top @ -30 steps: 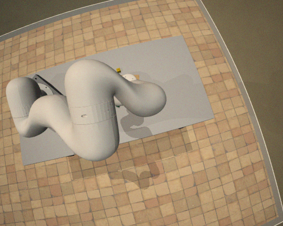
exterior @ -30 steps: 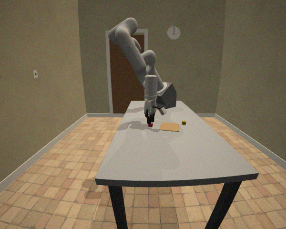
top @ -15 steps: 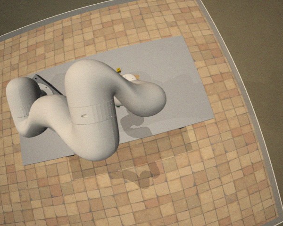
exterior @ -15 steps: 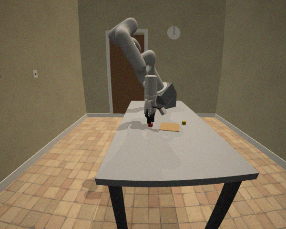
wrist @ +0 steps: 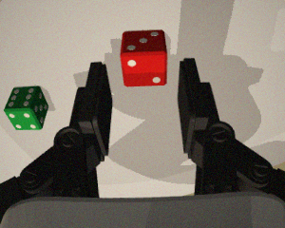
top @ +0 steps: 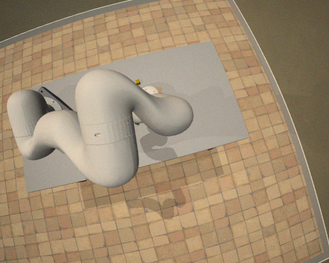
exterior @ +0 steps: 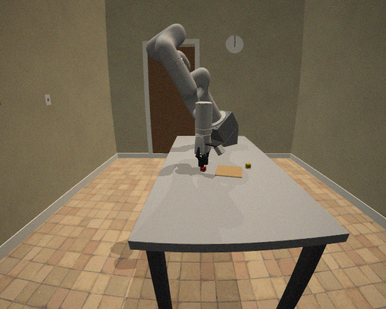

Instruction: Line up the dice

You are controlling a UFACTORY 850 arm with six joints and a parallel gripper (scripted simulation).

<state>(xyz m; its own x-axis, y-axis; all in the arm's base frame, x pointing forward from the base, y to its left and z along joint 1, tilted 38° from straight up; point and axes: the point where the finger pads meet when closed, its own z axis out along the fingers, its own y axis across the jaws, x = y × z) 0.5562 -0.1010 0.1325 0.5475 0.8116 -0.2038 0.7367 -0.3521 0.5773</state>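
The red die lies 4 cm below my hand. From my hand the other things lie so: green die 10 cm behind, 4 cm below, 2 cm to the left; then yellow die 26 cm to the left, 4 cm below, 2 cm behind; then mat 14 cm to the left, 5 cm below, 2 cm ahead.
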